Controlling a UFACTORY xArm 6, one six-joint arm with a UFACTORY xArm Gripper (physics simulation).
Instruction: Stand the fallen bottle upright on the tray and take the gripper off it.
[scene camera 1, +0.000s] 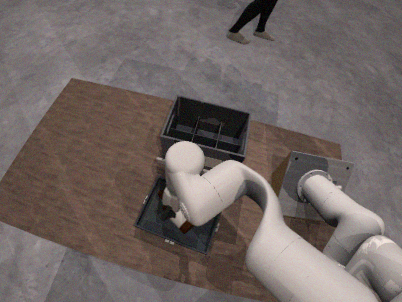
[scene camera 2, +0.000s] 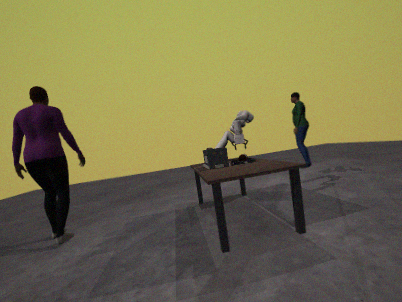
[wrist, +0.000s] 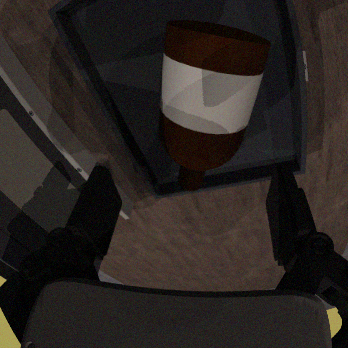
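Pixels of known places: gripper, fingertip midpoint: (scene camera 2: 240, 149) (wrist: 190, 183); arm's base, origin of the base link: (scene camera 1: 314, 186) (scene camera 2: 215, 152).
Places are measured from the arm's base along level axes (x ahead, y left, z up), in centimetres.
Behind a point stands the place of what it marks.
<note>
A brown bottle with a white label (scene camera 1: 185, 227) {z -4.3, x 42.1, y 16.2 cm} (scene camera 2: 243, 158) {z -7.1, x 49.9, y 8.9 cm} (wrist: 212, 95) {z -3.4, x 42.8, y 12.5 cm} lies on its side in the dark tray (scene camera 1: 197, 241) {z -10.8, x 37.6, y 19.1 cm} (wrist: 301, 125) {z -8.9, x 52.0, y 17.9 cm}. In the wrist view its wide base is toward the top and its narrow neck points down toward the tray's near wall. My gripper (scene camera 2: 240, 148) {z 1.3, x 44.5, y 10.0 cm} (wrist: 190, 183) {z 1.3, x 44.5, y 10.0 cm} is open and empty, held above the tray and the bottle. In the wrist view the neck shows between the two spread fingertips, lower down than they are. In scene camera 1 the arm hides much of the gripper and part of the bottle.
A dark open box with dividers (scene camera 1: 167, 146) {z 1.0, x 51.0, y -8.3 cm} (scene camera 2: 220, 156) {z -1.2, x 52.2, y -15.6 cm} stands on the wooden table (scene camera 1: 90, 150) {z -11.3, x 82.1, y -9.6 cm} (scene camera 2: 260, 170) {z -11.3, x 105.6, y -9.3 cm} beside the tray. The arm's base plate (scene camera 1: 291, 200) {z -4.5, x 6.8, y 4.0 cm} is at the table's right in scene camera 1. Two people (scene camera 2: 40, 135) (scene camera 2: 300, 115) stand away from the table.
</note>
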